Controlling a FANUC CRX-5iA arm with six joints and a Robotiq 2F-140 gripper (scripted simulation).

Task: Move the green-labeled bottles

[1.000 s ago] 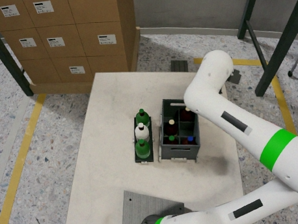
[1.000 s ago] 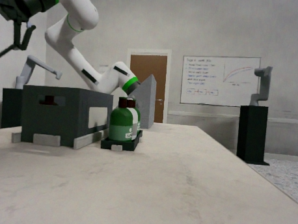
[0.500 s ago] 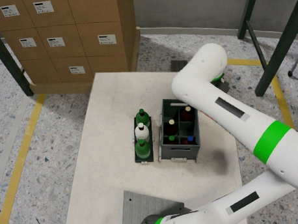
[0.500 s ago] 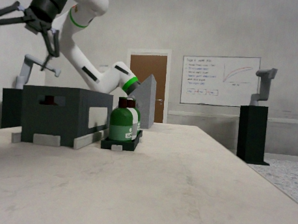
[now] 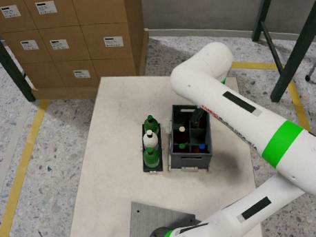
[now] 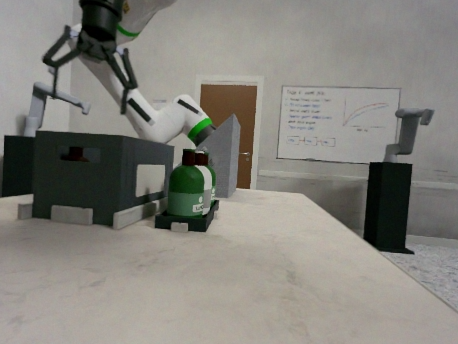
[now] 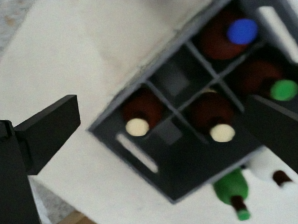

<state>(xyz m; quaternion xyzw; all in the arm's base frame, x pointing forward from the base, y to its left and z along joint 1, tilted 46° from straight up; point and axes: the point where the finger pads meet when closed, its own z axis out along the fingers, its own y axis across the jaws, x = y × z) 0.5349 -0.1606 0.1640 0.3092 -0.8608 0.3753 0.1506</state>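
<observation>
The white-labeled bottle lies 260 mm to the left of my hand, 170 mm below it and 10 mm behind it. Round my hand: dark crate: 170 mm below, 60 mm to the left, 10 mm behind; dark tray: 260 mm to the left, 240 mm below, 10 mm behind.
</observation>
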